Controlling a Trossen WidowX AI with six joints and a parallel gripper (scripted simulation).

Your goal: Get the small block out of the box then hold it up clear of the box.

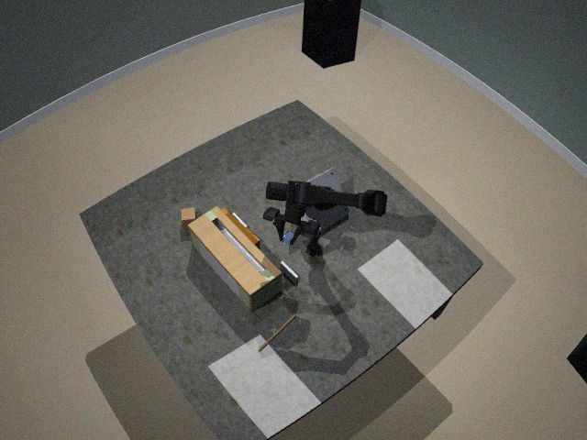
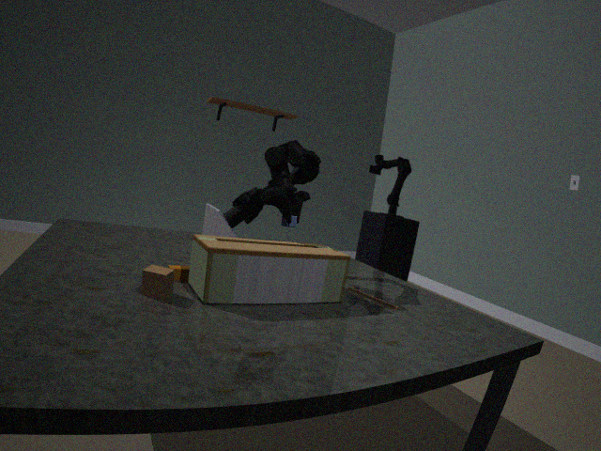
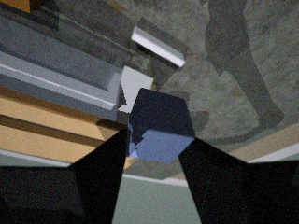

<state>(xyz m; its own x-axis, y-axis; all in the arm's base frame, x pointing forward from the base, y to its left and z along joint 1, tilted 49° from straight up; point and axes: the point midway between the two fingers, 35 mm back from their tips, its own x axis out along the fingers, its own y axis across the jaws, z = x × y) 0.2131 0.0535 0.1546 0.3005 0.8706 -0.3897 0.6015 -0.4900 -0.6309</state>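
My gripper tip is 2 cm past the small blue block and 1 cm to the left of it. The rest, counted from my gripper tip: tan cube (39 cm to the right, 22 cm ahead, 14 cm below); then box (12 cm ahead, 11 cm to the right, 11 cm below); then orange bar (25 cm to the right, 16 cm below, 6 cm ahead).
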